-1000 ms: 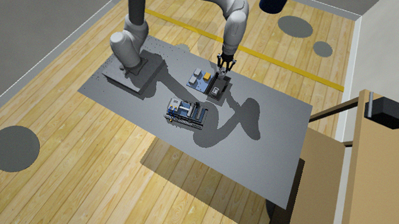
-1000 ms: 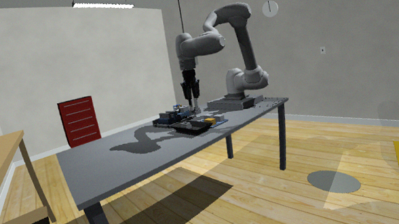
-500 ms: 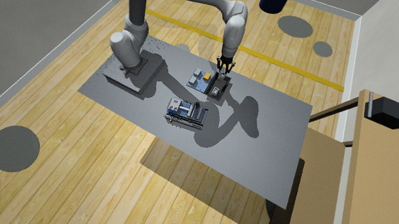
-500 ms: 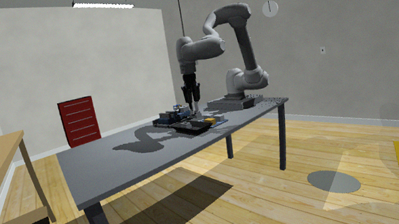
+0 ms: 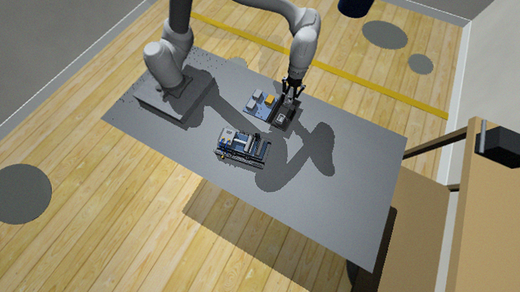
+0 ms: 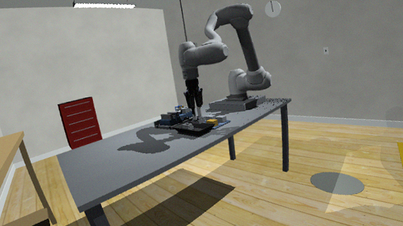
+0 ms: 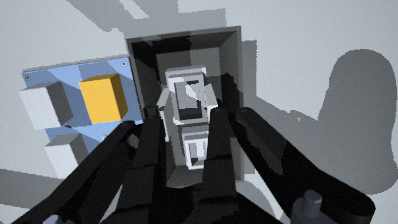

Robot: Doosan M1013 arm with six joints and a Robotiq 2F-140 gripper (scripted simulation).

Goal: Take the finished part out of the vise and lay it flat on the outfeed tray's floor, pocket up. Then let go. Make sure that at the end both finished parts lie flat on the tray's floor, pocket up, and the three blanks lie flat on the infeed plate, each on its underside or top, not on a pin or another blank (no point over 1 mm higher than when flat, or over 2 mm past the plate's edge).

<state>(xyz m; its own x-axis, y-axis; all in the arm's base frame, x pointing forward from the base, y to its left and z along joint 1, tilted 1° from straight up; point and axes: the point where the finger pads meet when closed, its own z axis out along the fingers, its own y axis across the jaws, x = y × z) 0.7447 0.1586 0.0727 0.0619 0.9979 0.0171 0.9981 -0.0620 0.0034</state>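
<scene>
Right now my hand is 120 mm past the brass block and 100 mm above it. The rest, counted from my hand: blue fixture plate (170 mm behind, 120 mm below, 40 mm to the right); then grey block (220 mm behind, 100 mm below, 80 mm to the right).
</scene>
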